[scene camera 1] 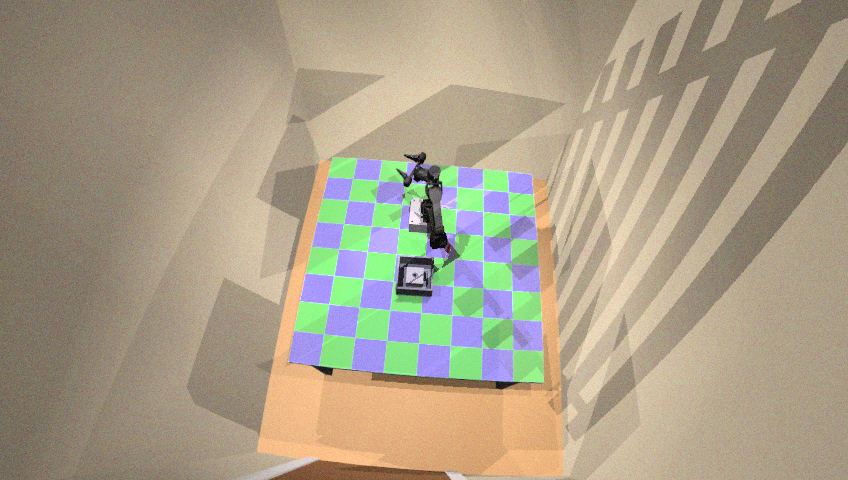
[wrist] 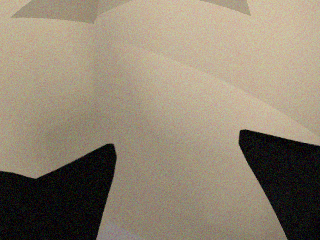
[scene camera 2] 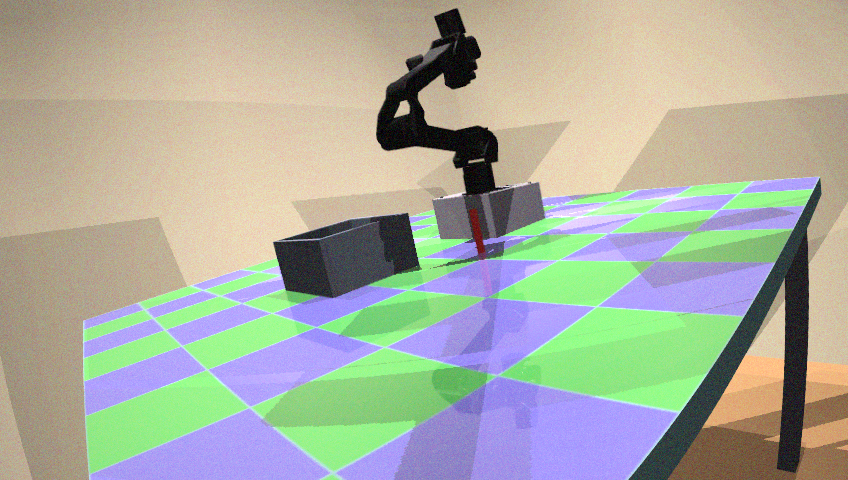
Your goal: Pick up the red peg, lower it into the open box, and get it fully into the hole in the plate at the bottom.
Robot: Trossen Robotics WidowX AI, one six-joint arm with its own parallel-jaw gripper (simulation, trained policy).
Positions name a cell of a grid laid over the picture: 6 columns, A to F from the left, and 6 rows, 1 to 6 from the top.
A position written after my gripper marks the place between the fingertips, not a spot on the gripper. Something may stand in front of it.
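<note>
You can see my gripper (scene camera 2: D1), (wrist: D4) in both of those views.
</note>
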